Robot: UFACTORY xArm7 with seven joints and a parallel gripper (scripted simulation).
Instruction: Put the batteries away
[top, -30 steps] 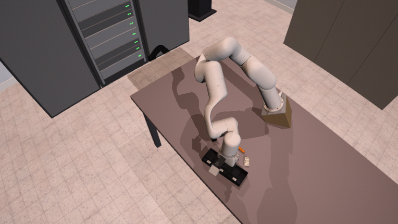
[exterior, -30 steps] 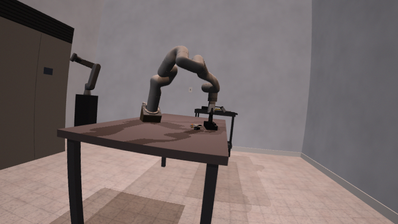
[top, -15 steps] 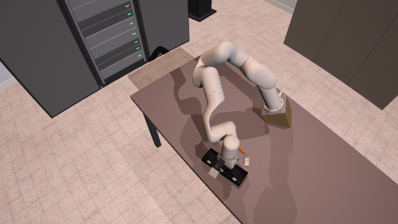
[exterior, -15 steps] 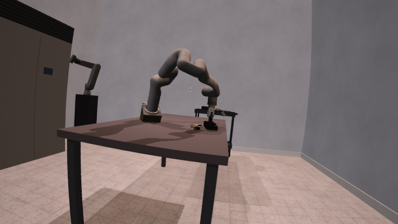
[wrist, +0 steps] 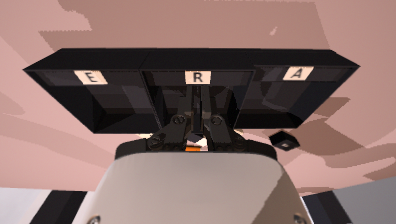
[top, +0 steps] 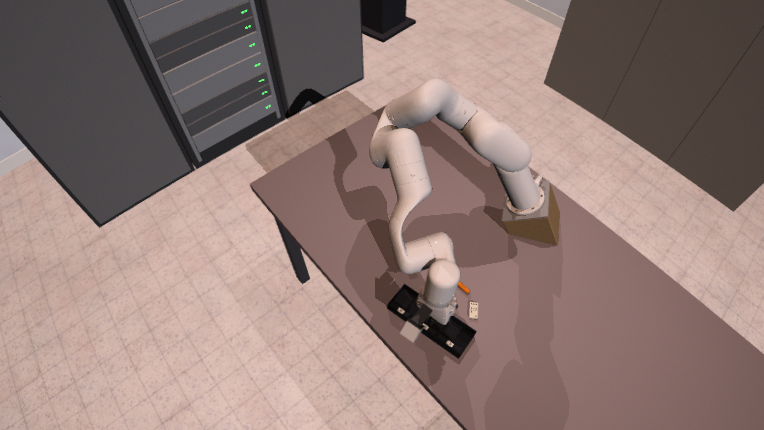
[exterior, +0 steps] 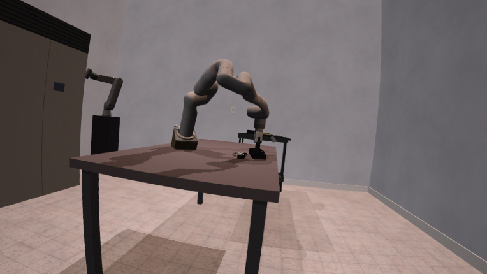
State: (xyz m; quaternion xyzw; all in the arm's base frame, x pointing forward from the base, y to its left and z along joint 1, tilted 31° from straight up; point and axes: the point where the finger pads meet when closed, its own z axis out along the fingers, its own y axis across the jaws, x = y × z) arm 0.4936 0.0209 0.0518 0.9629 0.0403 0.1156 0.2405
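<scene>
My gripper is now 2 cm above the black bin row. Also, from my hand: black-and-white stick: 10 cm behind, 3 cm below; brass bolt: 14 cm behind, 9 cm to the right, 3 cm below; orange battery: 15 cm behind, 1 cm to the left, 3 cm below.
</scene>
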